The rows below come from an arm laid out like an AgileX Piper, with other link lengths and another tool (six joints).
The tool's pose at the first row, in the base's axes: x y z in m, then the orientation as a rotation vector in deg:
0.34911, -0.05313, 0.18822, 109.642, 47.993, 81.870
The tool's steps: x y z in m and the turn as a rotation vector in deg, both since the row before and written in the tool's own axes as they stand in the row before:
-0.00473, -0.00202, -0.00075, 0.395, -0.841, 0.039
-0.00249, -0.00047, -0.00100, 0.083, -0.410, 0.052
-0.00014, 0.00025, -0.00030, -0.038, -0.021, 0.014
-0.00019, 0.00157, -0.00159, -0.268, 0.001, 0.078
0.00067, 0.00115, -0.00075, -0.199, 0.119, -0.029
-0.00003, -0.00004, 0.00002, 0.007, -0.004, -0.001
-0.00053, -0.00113, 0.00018, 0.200, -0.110, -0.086
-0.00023, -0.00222, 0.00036, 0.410, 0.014, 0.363
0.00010, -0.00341, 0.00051, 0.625, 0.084, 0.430
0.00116, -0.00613, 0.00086, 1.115, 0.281, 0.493
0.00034, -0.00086, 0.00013, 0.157, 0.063, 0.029
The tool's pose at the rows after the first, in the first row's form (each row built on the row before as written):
0.34708, -0.05549, 0.18406, 110.433, 47.909, 80.927
0.34547, -0.05703, 0.18250, 110.757, 47.745, 80.503
0.34518, -0.05726, 0.18269, 110.749, 47.691, 80.495
0.34382, -0.05822, 0.18420, 110.600, 47.396, 80.585
0.34342, -0.05834, 0.18567, 110.365, 47.306, 80.727
0.34343, -0.05834, 0.18562, 110.372, 47.311, 80.721
0.34333, -0.05807, 0.18439, 110.525, 47.504, 80.521
0.34332, -0.05691, 0.18245, 111.068, 47.549, 80.683
0.34336, -0.05475, 0.17976, 111.779, 47.752, 80.924
0.34356, -0.05006, 0.17556, 112.790, 48.412, 81.336
0.34362, -0.04926, 0.17508, 112.892, 48.551, 81.397

